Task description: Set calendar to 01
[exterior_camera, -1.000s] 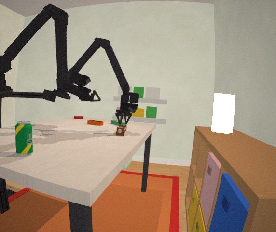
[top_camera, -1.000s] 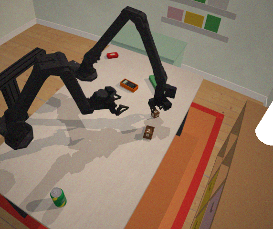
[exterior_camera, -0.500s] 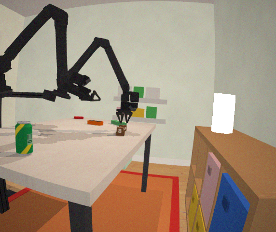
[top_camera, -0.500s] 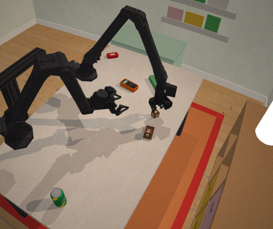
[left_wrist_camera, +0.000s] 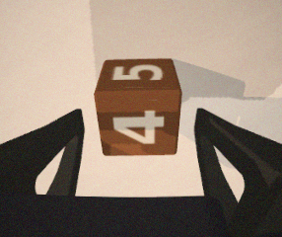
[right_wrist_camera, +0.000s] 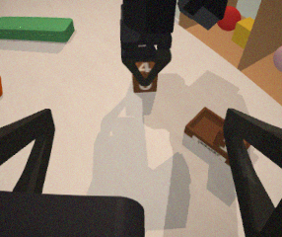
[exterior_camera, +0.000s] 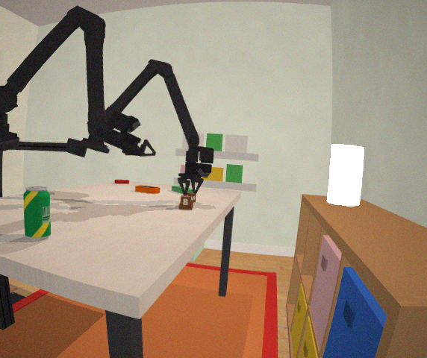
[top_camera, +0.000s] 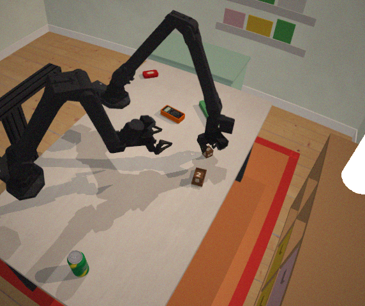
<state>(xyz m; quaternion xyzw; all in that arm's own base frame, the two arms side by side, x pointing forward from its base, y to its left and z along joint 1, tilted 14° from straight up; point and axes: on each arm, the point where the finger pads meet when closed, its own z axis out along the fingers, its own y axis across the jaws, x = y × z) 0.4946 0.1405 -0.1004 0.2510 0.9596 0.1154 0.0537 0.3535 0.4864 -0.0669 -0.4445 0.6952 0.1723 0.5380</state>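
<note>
Right now the brown tray is 16 cm to the right of my left hand, 3 cm below it and 3 cm ahead of it. The rest, counted from my left hand: red item 62 cm behind, 45 cm to the left, 2 cm below; brown number cube 18 cm to the right, 3 cm ahead, 1 cm below; orange multimeter 29 cm behind, 16 cm to the left, 2 cm below.
</note>
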